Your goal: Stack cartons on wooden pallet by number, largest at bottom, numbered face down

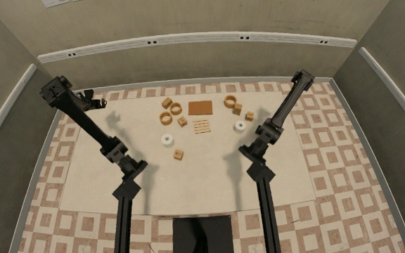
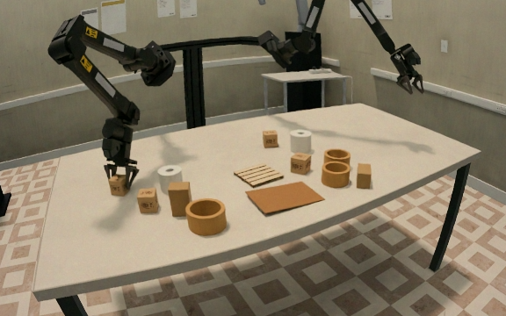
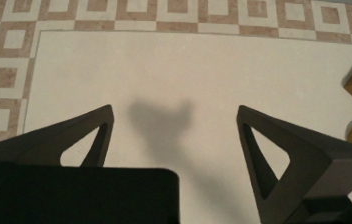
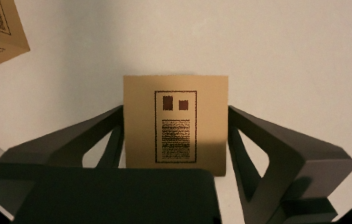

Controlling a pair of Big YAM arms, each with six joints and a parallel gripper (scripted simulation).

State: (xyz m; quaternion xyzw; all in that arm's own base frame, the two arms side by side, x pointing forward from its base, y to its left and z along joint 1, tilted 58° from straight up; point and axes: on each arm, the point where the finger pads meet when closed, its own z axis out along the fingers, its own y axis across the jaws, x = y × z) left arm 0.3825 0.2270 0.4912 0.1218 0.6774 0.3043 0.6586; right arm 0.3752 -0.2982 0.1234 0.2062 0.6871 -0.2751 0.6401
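Now: right hand 190 mm short of the carton and 600 mm to the right of it. Round my right hand: plain box (230 mm ahead, 150 mm to the left, 20 mm above).
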